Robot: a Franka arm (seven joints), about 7 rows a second.
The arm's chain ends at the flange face. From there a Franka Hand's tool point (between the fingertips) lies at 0.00 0.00 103.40 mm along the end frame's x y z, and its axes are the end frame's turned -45 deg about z.
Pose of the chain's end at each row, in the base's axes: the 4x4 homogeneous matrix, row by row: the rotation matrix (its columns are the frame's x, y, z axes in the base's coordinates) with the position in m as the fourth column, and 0 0 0 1 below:
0.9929, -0.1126, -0.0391, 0.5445; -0.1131, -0.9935, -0.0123, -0.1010; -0.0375, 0.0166, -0.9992, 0.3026; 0, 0, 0, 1
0.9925, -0.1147, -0.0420, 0.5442; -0.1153, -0.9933, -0.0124, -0.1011; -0.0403, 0.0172, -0.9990, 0.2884; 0, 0, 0, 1
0.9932, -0.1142, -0.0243, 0.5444; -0.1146, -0.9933, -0.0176, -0.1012; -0.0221, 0.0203, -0.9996, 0.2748; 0, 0, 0, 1
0.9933, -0.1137, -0.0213, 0.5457; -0.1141, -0.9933, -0.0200, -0.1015; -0.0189, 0.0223, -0.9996, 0.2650; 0, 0, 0, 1
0.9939, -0.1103, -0.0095, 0.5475; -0.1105, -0.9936, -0.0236, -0.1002; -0.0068, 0.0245, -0.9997, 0.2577; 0, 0, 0, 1
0.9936, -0.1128, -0.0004, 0.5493; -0.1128, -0.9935, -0.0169, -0.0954; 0.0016, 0.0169, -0.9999, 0.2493; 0, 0, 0, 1
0.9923, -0.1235, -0.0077, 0.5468; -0.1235, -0.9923, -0.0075, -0.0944; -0.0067, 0.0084, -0.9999, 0.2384; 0, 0, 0, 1
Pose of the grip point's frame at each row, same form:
0.7817, 0.6225, -0.0391, 0.5405; 0.6225, -0.7825, -0.0123, -0.1023; -0.0383, -0.0148, -0.9992, 0.1993; 0, 0, 0, 1
0.7829, 0.6207, -0.0420, 0.5399; 0.6208, -0.7839, -0.0124, -0.1024; -0.0407, -0.0163, -0.9990, 0.1851; 0, 0, 0, 1
0.7831, 0.6215, -0.0243, 0.5419; 0.6213, -0.7834, -0.0176, -0.1030; -0.0300, -0.0013, -0.9996, 0.1714; 0, 0, 0, 1
0.7828, 0.6220, -0.0213, 0.5435; 0.6217, -0.7831, -0.0200, -0.1036; -0.0291, 0.0024, -0.9996, 0.1616; 0, 0, 0, 1
0.7808, 0.6248, -0.0095, 0.5465; 0.6244, -0.7807, -0.0236, -0.1026; -0.0221, 0.0125, -0.9997, 0.1543; 0, 0, 0, 1
0.7823, 0.6228, -0.0004, 0.5493; 0.6227, -0.7823, -0.0169, -0.0971; -0.0108, 0.0131, -0.9999, 0.1459; 0, 0, 0, 1
0.7890, 0.6143, -0.0077, 0.5460; 0.6143, -0.7890, -0.0075, -0.0952; -0.0107, 0.0012, -0.9999, 0.1350; 0, 0, 0, 1

